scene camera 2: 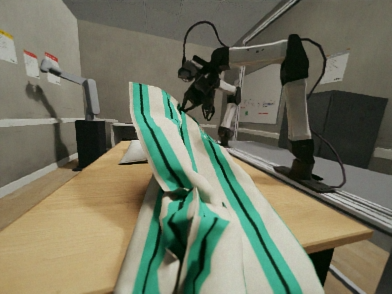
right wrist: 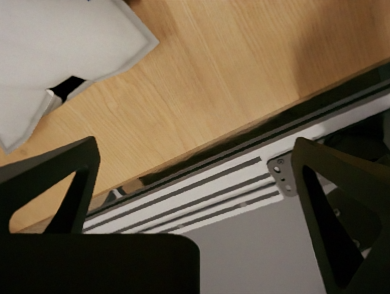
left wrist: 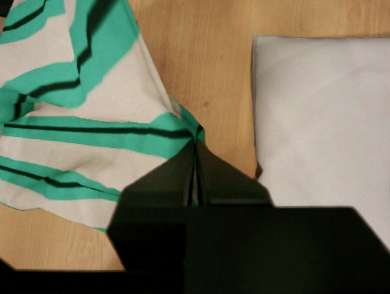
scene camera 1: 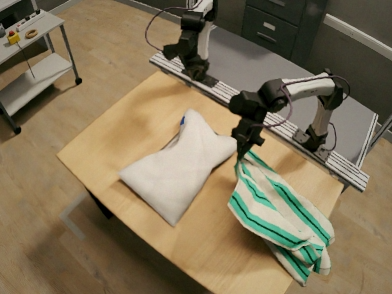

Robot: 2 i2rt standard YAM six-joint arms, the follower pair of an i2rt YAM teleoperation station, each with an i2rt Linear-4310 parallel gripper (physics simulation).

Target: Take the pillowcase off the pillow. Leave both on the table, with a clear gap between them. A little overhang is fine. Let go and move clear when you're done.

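The white pillow (scene camera 1: 172, 167) (scene camera 2: 134, 153) (left wrist: 325, 115) (right wrist: 55, 40) lies on the table (scene camera 1: 110, 117) left of the pillowcase in scene camera 1. The green-and-cream striped pillowcase (scene camera 1: 280, 210) (scene camera 2: 235, 200) (left wrist: 90, 132) is off the pillow. Its near corner is lifted to my left gripper (scene camera 1: 241, 155) (scene camera 2: 182, 109) (left wrist: 195, 142), which is shut on it, above the table beside the pillow. The rest slopes down and hangs over the table's edge at the lower right of scene camera 1. My right gripper (right wrist: 195, 147) is open and empty, back near its base, away from both.
A metal rail (scene camera 1: 345, 167) (right wrist: 180, 197) carrying both arm bases runs along the table's far side in scene camera 1, with a grey surface behind it. A dark drawer cabinet (scene camera 1: 272, 25) stands behind. A wheeled cart (scene camera 1: 42, 68) stands at the upper left.
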